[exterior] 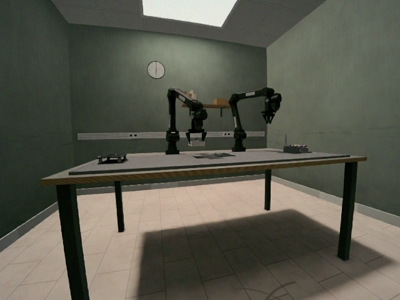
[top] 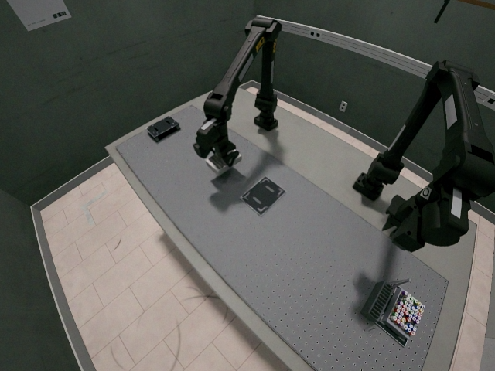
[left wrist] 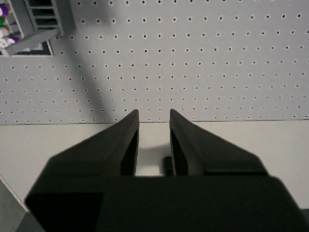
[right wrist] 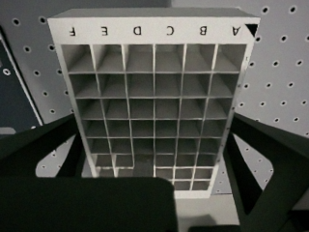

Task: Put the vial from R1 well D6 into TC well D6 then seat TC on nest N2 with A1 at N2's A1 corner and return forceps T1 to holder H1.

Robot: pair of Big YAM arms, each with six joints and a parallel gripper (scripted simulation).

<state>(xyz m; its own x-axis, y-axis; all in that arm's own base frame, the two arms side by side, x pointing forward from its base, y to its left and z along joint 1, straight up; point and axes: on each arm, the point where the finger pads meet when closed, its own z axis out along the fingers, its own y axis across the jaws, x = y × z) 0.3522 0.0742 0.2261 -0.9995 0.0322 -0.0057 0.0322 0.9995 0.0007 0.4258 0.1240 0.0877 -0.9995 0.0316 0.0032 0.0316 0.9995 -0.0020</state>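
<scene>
My right gripper is now 50 mm short of the black nest, 500 mm to the left of it and 60 mm above it. From my right hand the other things lie so: tube carrier (right at my right hand); then slotted holder (760 mm to the left, 80 mm below).
</scene>
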